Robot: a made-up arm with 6 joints. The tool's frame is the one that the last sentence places.
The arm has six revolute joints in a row. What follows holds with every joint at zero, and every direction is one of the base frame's.
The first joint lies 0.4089 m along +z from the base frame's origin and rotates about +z.
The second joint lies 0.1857 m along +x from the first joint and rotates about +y.
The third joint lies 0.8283 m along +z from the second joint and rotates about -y.
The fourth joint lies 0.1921 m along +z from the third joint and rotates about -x.
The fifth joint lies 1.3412 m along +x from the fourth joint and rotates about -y.
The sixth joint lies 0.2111 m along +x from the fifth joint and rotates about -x.
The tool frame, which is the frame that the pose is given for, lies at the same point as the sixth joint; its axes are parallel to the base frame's.
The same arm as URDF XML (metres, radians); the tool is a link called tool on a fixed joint. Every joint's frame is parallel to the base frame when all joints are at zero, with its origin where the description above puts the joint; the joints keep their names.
<robot name="arm">
<joint name="joint 1" type="continuous"><parent link="base_link"/><child link="link1"/><origin xyz="0 0 0.4089"/><axis xyz="0 0 1"/></joint>
<joint name="joint 2" type="continuous"><parent link="link1"/><child link="link2"/><origin xyz="0.1857 0 0"/><axis xyz="0 1 0"/></joint>
<joint name="joint 3" type="continuous"><parent link="link2"/><child link="link3"/><origin xyz="0 0 0.8283"/><axis xyz="0 -1 0"/></joint>
<joint name="joint 4" type="continuous"><parent link="link3"/><child link="link4"/><origin xyz="0 0 0.1921"/><axis xyz="-1 0 0"/></joint>
<joint name="joint 5" type="continuous"><parent link="link4"/><child link="link5"/><origin xyz="1.3412 0 0"/><axis xyz="0 -1 0"/></joint>
<joint name="joint 6" type="continuous"><parent link="link5"/><child link="link6"/><origin xyz="0.2111 0 0"/><axis xyz="-1 0 0"/></joint>
<joint name="tool_fixed" type="fixed"><parent link="link6"/><child link="tool"/><origin xyz="0 0 0"/></joint>
<link name="base_link"/>
<link name="link1"/>
<link name="link2"/>
<link name="link3"/>
<link name="link4"/>
<link name="link5"/>
<link name="link6"/>
<link name="tool"/>
</robot>

